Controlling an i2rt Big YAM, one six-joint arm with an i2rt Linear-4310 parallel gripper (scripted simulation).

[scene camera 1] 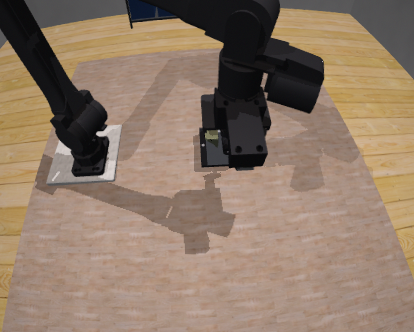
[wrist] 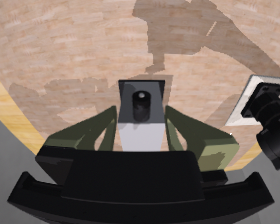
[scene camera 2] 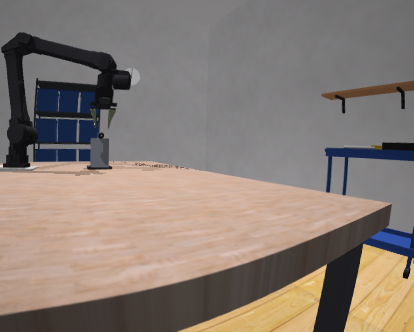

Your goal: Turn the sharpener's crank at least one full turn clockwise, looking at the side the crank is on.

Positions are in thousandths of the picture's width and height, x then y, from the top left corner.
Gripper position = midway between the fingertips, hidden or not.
I see my gripper (scene camera 1: 557, 432) and a sharpener (scene camera 1: 511, 477).
My gripper is seen too in the wrist view (wrist: 502, 493). The sharpener shows as well in the wrist view (wrist: 473, 627).
